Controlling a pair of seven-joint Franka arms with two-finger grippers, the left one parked.
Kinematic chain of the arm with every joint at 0, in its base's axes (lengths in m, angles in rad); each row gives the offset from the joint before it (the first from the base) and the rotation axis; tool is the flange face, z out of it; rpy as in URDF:
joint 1: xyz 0 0 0.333 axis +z
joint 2: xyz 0 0 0 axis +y
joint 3: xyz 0 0 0.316 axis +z
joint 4: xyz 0.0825 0 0 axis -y
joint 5: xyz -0.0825 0 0.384 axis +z
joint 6: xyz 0 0 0 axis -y
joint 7: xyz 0.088 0 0 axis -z
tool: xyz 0 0 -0.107 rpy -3.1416 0 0
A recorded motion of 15 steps. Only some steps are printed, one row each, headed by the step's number.
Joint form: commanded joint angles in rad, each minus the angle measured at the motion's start. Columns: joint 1, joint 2, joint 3, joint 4, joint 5, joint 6, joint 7.
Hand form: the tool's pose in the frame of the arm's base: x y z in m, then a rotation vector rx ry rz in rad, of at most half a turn. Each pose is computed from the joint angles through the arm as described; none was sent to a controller.
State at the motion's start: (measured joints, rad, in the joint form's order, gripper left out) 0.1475 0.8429 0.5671 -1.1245 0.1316 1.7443 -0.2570
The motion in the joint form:
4: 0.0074 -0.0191 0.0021 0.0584 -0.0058 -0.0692 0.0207
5: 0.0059 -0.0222 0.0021 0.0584 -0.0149 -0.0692 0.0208
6: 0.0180 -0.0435 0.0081 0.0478 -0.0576 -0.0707 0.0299
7: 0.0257 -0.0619 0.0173 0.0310 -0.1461 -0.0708 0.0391
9: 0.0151 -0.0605 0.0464 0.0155 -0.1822 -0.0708 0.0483
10: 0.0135 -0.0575 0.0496 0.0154 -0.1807 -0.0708 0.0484
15: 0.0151 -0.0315 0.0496 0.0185 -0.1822 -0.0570 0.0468
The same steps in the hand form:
4: 0.6302 0.3880 0.3865 -2.4144 -1.0305 0.2921
5: 0.6310 0.3863 0.3882 -2.4233 -1.0352 0.2860
6: 0.6231 0.3938 0.3973 -2.4568 -1.0806 0.2733
7: 0.6174 0.3969 0.4008 -2.5252 -1.1504 0.2559
9: 0.6124 0.4004 0.3978 -2.5349 -1.1741 0.2658
10: 0.6123 0.4008 0.3965 -2.5306 -1.1724 0.2695
15: 0.6153 0.4023 0.3813 -2.5233 -1.1635 0.2802

